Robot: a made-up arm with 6 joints. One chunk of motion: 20 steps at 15 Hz.
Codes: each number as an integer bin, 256 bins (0 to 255) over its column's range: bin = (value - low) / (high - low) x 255, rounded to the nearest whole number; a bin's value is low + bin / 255 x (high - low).
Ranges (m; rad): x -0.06..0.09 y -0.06..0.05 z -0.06..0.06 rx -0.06..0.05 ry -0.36..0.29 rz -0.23..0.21
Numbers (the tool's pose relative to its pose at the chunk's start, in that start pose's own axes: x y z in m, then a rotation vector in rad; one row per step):
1: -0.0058 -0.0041 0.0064 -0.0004 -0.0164 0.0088
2: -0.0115 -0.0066 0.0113 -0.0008 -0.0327 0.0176
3: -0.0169 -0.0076 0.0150 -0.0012 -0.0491 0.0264
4: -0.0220 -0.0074 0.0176 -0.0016 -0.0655 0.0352
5: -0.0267 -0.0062 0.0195 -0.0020 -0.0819 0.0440
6: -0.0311 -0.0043 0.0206 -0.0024 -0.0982 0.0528
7: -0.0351 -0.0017 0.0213 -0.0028 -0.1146 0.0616
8: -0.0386 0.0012 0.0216 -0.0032 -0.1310 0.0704
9: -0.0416 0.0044 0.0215 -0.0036 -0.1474 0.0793
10: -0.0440 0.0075 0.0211 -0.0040 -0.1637 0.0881
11: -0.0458 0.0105 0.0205 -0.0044 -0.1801 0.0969
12: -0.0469 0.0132 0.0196 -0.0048 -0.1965 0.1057
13: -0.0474 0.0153 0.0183 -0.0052 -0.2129 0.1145
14: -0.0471 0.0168 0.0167 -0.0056 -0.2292 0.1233
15: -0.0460 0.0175 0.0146 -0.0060 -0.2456 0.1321
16: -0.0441 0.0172 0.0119 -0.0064 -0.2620 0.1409
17: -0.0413 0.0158 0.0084 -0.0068 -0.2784 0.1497
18: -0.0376 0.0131 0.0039 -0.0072 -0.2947 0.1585
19: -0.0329 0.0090 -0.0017 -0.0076 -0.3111 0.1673
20: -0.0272 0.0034 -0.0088 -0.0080 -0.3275 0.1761
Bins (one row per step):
1: 92 130 141 138 135 138
2: 82 124 152 137 128 143
3: 73 121 159 136 122 149
4: 65 122 165 135 116 154
5: 57 125 169 134 109 159
6: 49 129 171 134 103 164
7: 42 135 173 133 96 169
8: 36 142 173 132 90 174
9: 31 149 173 131 83 179
10: 27 156 172 130 77 184
11: 24 163 171 129 71 189
12: 22 170 169 128 64 195
13: 21 175 166 127 58 200
14: 22 178 163 126 51 205
15: 24 180 159 125 45 210
16: 27 179 153 124 38 215
17: 32 176 145 123 32 220
18: 38 169 136 122 26 225
19: 46 160 124 121 19 230
20: 56 147 109 121 13 235

